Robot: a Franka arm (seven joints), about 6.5 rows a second.
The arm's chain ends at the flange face. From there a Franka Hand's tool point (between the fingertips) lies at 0.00 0.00 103.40 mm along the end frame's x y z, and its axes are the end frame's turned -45 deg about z.
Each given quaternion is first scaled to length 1.
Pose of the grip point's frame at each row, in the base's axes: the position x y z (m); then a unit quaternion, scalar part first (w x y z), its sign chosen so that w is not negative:
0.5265 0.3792 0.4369 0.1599 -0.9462 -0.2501 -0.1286
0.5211 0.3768 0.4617 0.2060 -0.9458 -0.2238 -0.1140
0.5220 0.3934 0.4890 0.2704 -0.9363 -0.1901 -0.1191
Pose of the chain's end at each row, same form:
0.5096 0.3413 0.5316 0.1969 -0.9699 0.1310 -0.0576
0.5083 0.3312 0.5536 0.2339 -0.9594 0.1552 -0.0265
0.5096 0.3364 0.5743 0.2954 -0.9377 0.1827 -0.0066

